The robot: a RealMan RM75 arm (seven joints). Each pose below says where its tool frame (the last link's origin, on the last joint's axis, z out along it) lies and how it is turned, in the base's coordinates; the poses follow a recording.
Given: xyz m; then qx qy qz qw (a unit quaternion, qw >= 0).
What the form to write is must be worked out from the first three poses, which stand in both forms.
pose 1, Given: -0.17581 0.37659 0.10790 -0.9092 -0.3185 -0.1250 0.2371
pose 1, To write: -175.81 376.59 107.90 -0.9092 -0.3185 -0.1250 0.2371
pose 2, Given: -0.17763 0.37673 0.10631 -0.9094 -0.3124 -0.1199 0.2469
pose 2, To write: -177.63 376.73 106.31 -0.9094 -0.3124 -0.1199 0.2469
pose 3, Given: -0.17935 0.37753 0.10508 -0.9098 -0.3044 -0.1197 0.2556
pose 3, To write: -179.35 377.53 105.08 -0.9098 -0.3044 -0.1197 0.2556
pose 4, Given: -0.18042 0.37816 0.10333 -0.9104 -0.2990 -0.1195 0.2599
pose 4, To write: -180.42 378.16 103.33 -0.9104 -0.2990 -0.1195 0.2599
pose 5, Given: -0.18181 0.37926 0.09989 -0.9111 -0.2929 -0.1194 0.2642
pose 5, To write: -181.81 379.26 99.89 -0.9111 -0.2929 -0.1194 0.2642
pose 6, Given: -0.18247 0.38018 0.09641 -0.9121 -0.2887 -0.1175 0.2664
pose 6, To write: -182.47 380.18 96.41 -0.9121 -0.2887 -0.1175 0.2664
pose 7, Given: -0.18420 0.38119 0.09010 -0.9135 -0.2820 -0.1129 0.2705
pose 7, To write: -184.20 381.19 90.10 -0.9135 -0.2820 -0.1129 0.2705
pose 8, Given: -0.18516 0.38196 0.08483 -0.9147 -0.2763 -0.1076 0.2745
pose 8, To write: -185.16 381.96 84.83 -0.9147 -0.2763 -0.1076 0.2745
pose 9, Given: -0.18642 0.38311 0.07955 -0.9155 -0.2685 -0.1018 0.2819
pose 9, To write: -186.42 383.11 79.55 -0.9155 -0.2685 -0.1018 0.2819
